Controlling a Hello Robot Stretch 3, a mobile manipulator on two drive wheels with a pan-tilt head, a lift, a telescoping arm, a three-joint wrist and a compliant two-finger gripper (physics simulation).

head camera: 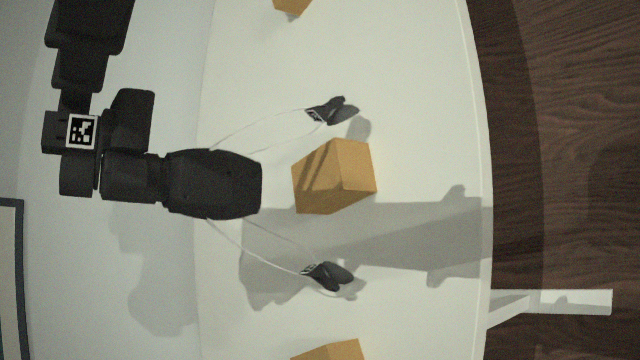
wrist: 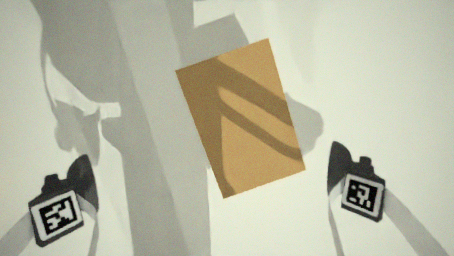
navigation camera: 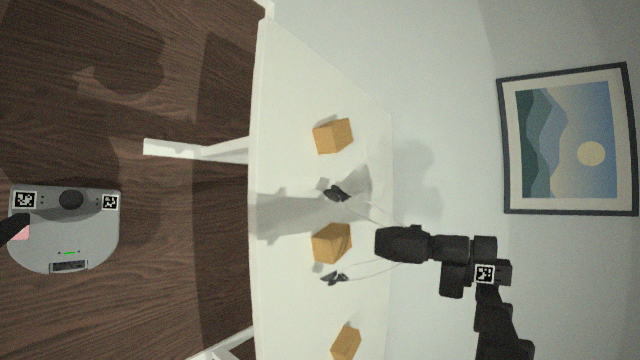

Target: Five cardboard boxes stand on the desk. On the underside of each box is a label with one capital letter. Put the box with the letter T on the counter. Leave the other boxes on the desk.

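Frame: origin at the robot's base, x right, y ahead, z up, level; centimetres.
Where they show: gripper, fingertip midpoint: (head camera: 352, 195) (navigation camera: 323, 235); robot's base, origin of the base link: (navigation camera: 71, 198).
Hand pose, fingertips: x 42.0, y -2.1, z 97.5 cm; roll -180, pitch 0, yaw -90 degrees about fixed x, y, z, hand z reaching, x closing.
Things, the pixels of their top centre, and the offset from my fingertips. Level surfaces: height alone.
- plain orange-brown cardboard box, middle of its top: (head camera: 314, 176) (navigation camera: 342, 243) dy -2.0, dx +3.8, dz +2.5 cm
- white desk, its level: dz -2.5 cm
- second box, middle of its top: (navigation camera: 354, 347) dy -35.2, dx +14.4, dz +2.5 cm
- third box, middle of its top: (navigation camera: 343, 134) dy +22.7, dx +2.8, dz +2.5 cm
- wooden floor, its level: dz -97.4 cm
A plain orange-brown cardboard box (head camera: 320, 175) (navigation camera: 327, 245) (wrist: 245, 125) stands on the white desk (head camera: 410, 75) (navigation camera: 295, 75) (wrist: 400, 50). My gripper (head camera: 331, 193) (navigation camera: 335, 235) (wrist: 215, 166) points down over the desk and is open, one finger on each side of this box in the views, touching neither side. In the wrist view the box lies right of the middle between the fingers and is turned slightly. A second box (head camera: 292, 6) (navigation camera: 346, 342) and a third box (head camera: 335, 350) (navigation camera: 332, 136) stand to either side. Their underside labels are hidden. The counter does not show.
A wall with a framed picture (navigation camera: 565, 145) stands behind the desk. A white desk leg (head camera: 575, 301) (navigation camera: 170, 148) reaches out over the wooden floor (head camera: 590, 150) (navigation camera: 150, 240). My grey base (navigation camera: 65, 230) is on the floor in front of the desk. Arm shadows cross the desk top.
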